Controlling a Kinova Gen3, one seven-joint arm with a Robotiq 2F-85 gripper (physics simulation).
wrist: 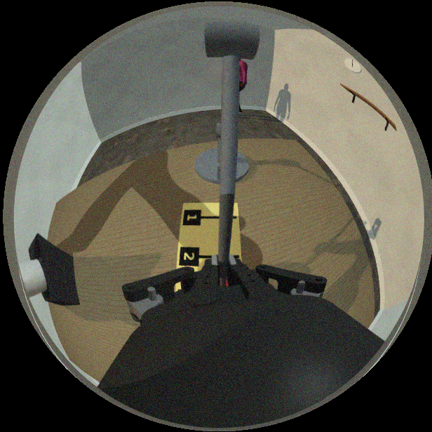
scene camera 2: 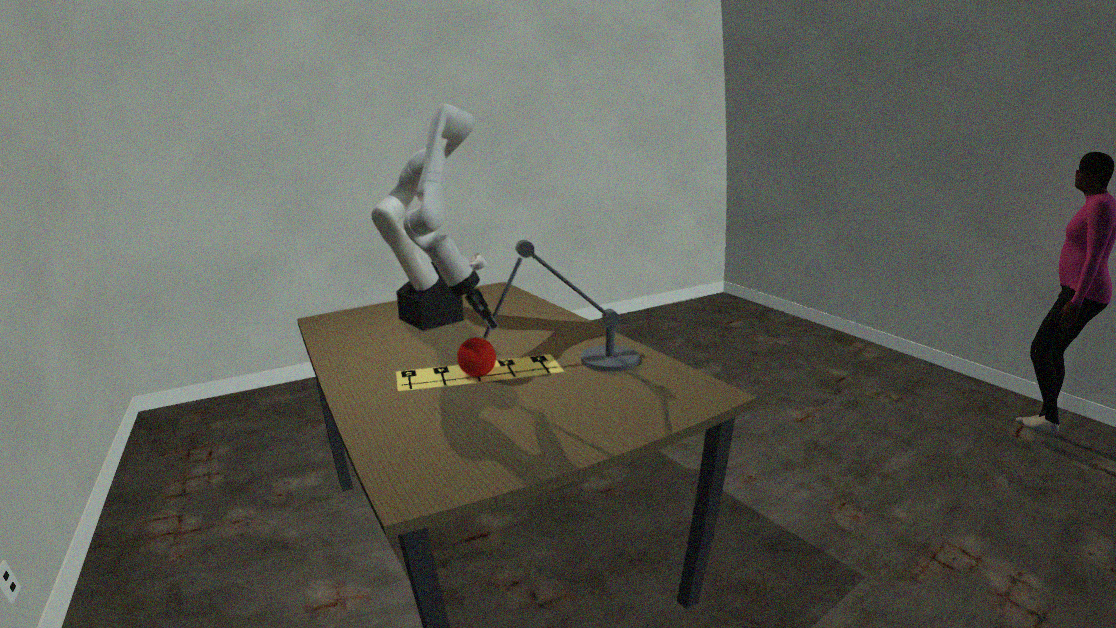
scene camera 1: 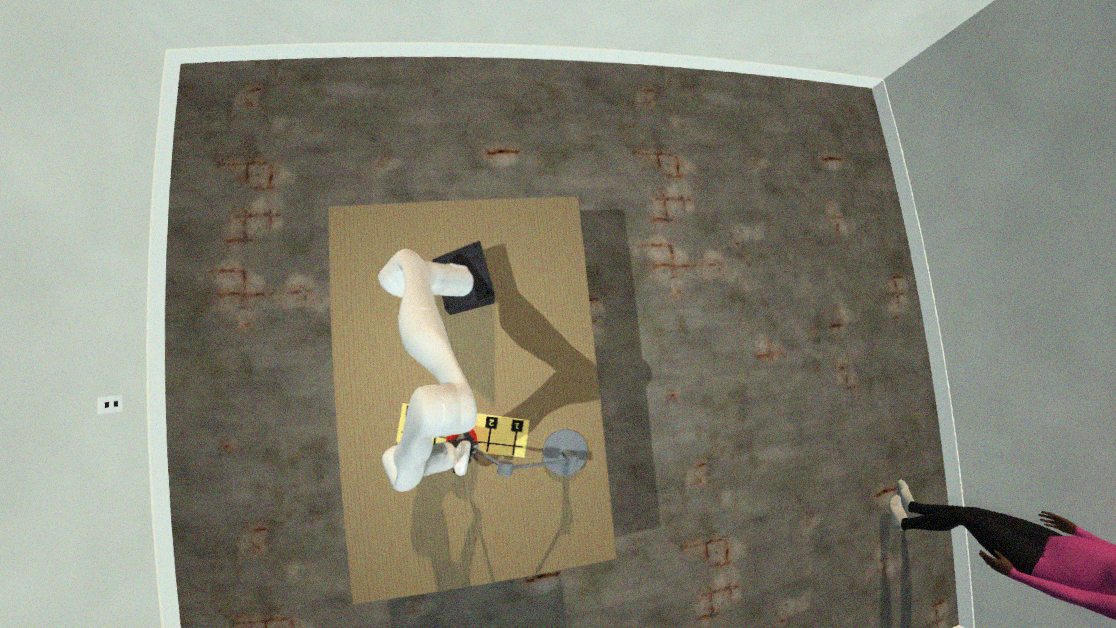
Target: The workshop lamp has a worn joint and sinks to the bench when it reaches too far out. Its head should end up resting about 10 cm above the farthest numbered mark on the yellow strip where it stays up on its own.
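Note:
The workshop lamp has a round grey base, an elbow joint and a thin outer arm sloping down to its red ball head. The head is low over the yellow strip, around its middle mark; the exact gap is unclear. Mark 1 is nearest the base, mark 5 farthest. My gripper is shut on the outer arm just above the head. It hides most of the head in the wrist view.
My black arm base stands on the wooden bench, behind the strip in the second scene view. A person in a pink top stands on the floor beyond the bench's lamp-base side.

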